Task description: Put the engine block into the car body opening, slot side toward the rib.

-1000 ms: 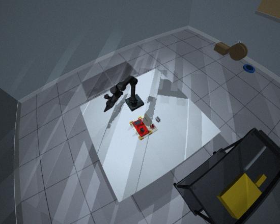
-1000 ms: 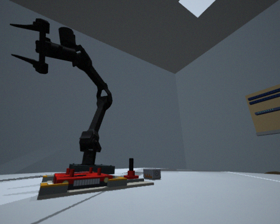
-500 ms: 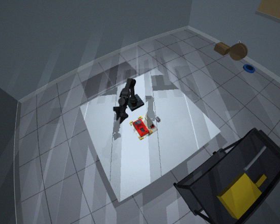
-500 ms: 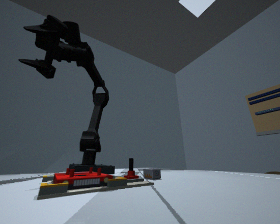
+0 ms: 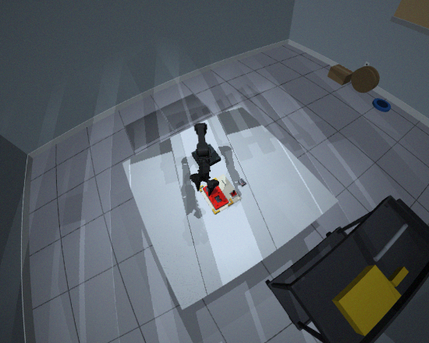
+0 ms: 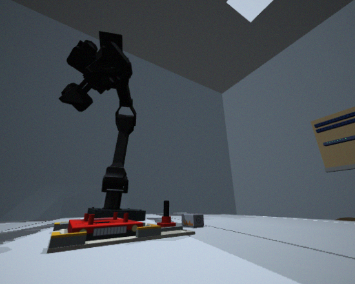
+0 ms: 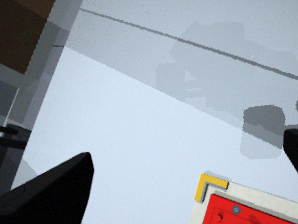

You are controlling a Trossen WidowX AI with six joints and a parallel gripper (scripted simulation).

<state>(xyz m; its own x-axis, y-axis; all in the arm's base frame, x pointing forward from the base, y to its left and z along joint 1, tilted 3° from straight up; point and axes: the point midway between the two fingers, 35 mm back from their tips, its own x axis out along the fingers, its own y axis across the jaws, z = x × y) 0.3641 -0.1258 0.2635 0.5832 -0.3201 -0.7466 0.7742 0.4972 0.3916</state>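
Now: gripper tip 10 cm past the engine block, 31 cm to the right of it and 26 cm above it. From my gripper tip the other things lie so: black upright post: 3 cm behind, 21 cm to the left, 24 cm below.
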